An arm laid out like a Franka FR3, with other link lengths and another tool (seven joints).
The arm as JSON. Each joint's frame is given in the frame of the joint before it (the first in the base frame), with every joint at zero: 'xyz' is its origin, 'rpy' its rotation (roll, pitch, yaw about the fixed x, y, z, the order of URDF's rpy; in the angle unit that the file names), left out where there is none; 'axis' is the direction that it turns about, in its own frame. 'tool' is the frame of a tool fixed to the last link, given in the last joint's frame.
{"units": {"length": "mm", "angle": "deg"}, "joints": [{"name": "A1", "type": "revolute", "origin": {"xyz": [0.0, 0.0, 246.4]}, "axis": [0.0, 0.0, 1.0]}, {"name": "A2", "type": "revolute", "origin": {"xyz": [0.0, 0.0, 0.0]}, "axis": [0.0, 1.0, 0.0]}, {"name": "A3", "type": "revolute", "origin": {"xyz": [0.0, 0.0, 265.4]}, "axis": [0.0, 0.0, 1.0]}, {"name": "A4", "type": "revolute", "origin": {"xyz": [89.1, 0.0, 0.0]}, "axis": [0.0, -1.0, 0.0]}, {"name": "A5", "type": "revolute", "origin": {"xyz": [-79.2, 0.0, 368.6]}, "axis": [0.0, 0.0, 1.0]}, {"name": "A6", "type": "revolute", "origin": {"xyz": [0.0, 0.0, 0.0]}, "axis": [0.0, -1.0, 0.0]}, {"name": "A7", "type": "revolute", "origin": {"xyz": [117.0, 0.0, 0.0]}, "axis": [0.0, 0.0, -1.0]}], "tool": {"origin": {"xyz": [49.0, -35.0, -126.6], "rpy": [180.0, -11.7, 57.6]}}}
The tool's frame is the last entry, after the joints.
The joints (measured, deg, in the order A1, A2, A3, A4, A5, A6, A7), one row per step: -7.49 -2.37 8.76 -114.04 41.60 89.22 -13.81; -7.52 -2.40 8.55 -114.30 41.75 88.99 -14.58; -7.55 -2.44 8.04 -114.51 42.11 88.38 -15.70; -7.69 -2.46 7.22 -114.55 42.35 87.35 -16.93; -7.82 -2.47 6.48 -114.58 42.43 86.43 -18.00; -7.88 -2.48 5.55 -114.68 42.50 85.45 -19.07; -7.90 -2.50 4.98 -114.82 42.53 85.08 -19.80; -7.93 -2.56 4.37 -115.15 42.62 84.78 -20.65
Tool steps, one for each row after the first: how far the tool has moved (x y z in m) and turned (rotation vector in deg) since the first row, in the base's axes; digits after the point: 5 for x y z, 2 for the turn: -0.00090 -0.00109 -0.00168 0.43 -0.10 0.38; -0.00204 -0.00372 -0.00283 1.27 -0.21 0.84; -0.00320 -0.00975 -0.00321 2.17 -0.25 1.26; -0.00438 -0.01550 -0.00370 2.86 -0.28 1.64; -0.00599 -0.02228 -0.00477 3.58 -0.21 1.94; -0.00667 -0.02666 -0.00566 3.98 -0.33 2.04; -0.00784 -0.03141 -0.00753 4.46 -0.45 2.11
